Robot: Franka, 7 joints.
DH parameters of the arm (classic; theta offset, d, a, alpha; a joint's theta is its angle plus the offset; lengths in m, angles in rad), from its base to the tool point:
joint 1: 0 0.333 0 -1.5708
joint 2: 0 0 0 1.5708
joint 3: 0 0.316 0.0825 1.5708
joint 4: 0 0 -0.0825 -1.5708
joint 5: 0 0.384 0 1.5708
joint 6: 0 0 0.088 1.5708
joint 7: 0 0.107 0 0
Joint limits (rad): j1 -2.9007..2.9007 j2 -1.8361..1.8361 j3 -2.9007..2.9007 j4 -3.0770..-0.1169 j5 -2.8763..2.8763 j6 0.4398..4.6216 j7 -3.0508..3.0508
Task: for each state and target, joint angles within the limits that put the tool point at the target. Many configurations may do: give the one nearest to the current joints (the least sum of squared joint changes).
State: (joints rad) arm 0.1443 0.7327 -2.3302 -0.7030 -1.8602 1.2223 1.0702
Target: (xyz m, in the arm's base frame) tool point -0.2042 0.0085 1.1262
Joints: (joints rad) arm -0.1379 0.1067 -2.7216 -0.6416 -1.9314 1.5845 1.0702
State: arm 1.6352 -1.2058 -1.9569 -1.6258 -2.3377 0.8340 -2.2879
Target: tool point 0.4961 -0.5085 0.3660
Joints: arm 1.7285 -1.1223 -1.8680 -1.4787 -2.4135 0.9495 -2.2879
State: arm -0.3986 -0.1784 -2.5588 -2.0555 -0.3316 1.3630 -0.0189
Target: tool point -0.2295 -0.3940 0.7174
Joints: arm 0.0229 0.3858 -2.2586 -1.6073 -0.3001 1.3905 -0.0189
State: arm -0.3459 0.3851 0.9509 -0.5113 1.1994 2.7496 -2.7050
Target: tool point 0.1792 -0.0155 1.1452
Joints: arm -0.2889 0.0722 0.9934 -0.2426 1.2298 3.0975 -2.7050
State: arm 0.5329 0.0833 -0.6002 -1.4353 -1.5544 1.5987 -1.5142
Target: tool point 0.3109 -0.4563 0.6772
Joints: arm 0.2063 -0.0637 -0.9375 -1.6957 -1.4802 1.4714 -1.5142
